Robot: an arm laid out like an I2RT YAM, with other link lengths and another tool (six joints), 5 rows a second.
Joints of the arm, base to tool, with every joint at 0 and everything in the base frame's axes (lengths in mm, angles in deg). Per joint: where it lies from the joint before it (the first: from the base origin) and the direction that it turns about. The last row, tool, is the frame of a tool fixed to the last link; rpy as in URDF.
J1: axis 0 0 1 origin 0.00 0.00 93.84
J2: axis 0 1 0 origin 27.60 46.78 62.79
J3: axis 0 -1 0 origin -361.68 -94.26 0.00
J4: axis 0 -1 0 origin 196.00 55.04 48.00
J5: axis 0 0 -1 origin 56.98 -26.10 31.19
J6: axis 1 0 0 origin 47.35 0.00 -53.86
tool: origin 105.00 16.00 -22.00 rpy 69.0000 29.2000 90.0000
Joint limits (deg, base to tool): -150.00..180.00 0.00..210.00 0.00..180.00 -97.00..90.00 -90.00..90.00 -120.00..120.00
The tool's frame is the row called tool.
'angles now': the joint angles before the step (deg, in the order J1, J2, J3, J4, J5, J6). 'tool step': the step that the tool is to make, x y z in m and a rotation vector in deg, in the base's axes. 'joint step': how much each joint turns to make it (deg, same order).
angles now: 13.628 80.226 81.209 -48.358 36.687 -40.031
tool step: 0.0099 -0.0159 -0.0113 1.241 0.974 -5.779
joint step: -4.221 2.949 -0.015 0.692 -0.024 2.620
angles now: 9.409 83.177 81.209 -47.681 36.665 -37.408
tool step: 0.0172 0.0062 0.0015 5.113 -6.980 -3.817
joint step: 0.005 0.791 -0.007 4.490 -0.324 6.780
